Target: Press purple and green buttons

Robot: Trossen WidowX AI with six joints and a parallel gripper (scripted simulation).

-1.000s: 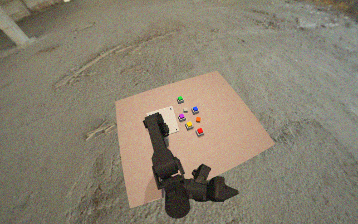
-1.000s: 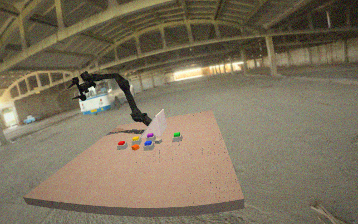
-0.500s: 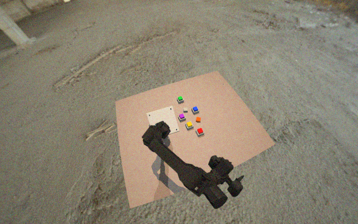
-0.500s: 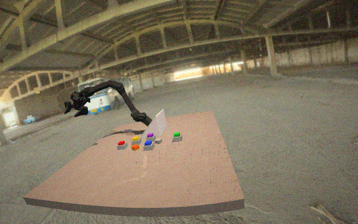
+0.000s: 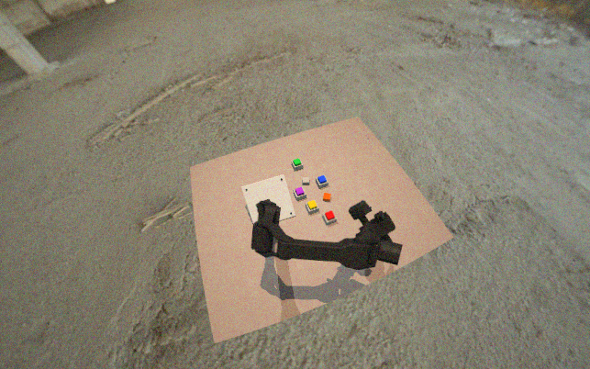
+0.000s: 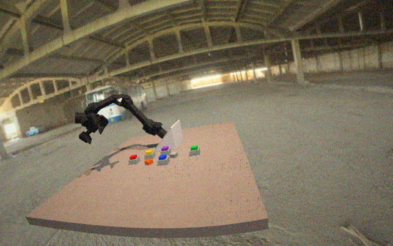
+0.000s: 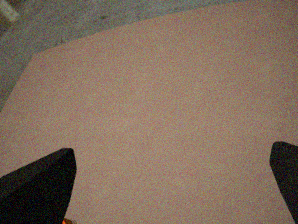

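My gripper tip is 30 cm to the right of the purple button, 18 cm past it and 16 cm above it. The rest, counted from my gripper tip: orange block: 24 cm to the left, 18 cm below, 7 cm behind; then red button: 16 cm below, 14 cm to the left, 10 cm behind; then yellow button: 22 cm to the left, 16 cm below, 15 cm behind.
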